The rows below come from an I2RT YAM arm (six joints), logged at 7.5 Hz.
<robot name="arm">
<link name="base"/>
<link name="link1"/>
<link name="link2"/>
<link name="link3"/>
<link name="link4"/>
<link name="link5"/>
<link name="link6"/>
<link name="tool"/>
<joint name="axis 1" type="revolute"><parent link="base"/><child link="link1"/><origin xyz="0.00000 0.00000 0.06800"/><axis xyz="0 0 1"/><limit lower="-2.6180" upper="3.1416"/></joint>
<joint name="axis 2" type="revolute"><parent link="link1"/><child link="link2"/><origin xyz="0.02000 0.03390 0.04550" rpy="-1.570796 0.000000 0.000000"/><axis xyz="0 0 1"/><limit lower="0.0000" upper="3.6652"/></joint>
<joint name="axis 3" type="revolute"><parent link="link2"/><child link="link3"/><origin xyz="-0.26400 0.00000 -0.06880" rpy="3.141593 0.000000 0.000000"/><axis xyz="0 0 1"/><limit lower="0.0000" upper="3.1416"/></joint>
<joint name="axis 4" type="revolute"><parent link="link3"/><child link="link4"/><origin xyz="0.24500 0.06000 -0.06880"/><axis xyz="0 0 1"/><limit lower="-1.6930" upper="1.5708"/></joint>
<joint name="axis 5" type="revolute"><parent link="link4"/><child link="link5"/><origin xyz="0.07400 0.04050 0.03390" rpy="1.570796 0.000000 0.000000"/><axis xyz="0 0 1"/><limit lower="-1.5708" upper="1.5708"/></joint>
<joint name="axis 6" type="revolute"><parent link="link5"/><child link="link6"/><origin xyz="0.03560 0.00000 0.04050" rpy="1.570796 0.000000 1.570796"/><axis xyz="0 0 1"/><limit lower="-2.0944" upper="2.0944"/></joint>
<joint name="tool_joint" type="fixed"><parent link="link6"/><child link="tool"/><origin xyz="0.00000 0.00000 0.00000" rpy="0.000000 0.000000 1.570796"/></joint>
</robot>
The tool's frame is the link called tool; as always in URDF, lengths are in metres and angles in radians.
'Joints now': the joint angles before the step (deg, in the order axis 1, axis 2, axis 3, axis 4, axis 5, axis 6). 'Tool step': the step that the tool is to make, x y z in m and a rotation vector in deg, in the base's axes. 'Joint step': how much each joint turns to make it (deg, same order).
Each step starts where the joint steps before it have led.
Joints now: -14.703, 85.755, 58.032, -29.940, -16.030, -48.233
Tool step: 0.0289, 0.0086, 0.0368, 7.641, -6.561, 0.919
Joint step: 2.047, 2.551, 8.959, 0.332, -6.639, 6.514
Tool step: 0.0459, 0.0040, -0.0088, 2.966, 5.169, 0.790
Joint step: 2.075, 11.304, 11.289, -4.736, -0.728, 2.328
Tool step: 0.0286, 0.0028, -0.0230, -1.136, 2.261, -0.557
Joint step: 1.329, 7.250, 4.230, 1.291, 2.298, 0.801
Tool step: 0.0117, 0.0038, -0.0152, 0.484, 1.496, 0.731
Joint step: 0.765, 3.505, 1.508, 0.506, -0.192, 0.171
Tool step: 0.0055, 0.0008, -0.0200, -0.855, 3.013, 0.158
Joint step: 0.314, 3.071, 0.337, -0.311, 1.192, -0.532
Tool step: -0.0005, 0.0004, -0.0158, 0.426, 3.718, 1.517
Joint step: -0.001, 2.172, 0.217, -2.310, -0.567, -1.506
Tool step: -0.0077, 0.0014, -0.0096, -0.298, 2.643, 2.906
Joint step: 0.003, 0.200, -1.404, -2.095, -0.463, -3.150
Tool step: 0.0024, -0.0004, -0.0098, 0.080, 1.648, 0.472
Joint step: -0.009, 1.804, 0.614, -0.648, -0.011, -0.541
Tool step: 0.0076, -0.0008, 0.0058, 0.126, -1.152, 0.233
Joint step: 0.012, 0.826, 2.478, -0.575, -0.344, -0.124
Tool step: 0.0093, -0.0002, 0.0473, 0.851, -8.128, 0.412
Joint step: -0.003, -3.214, 4.812, 0.070, -1.996, 0.445
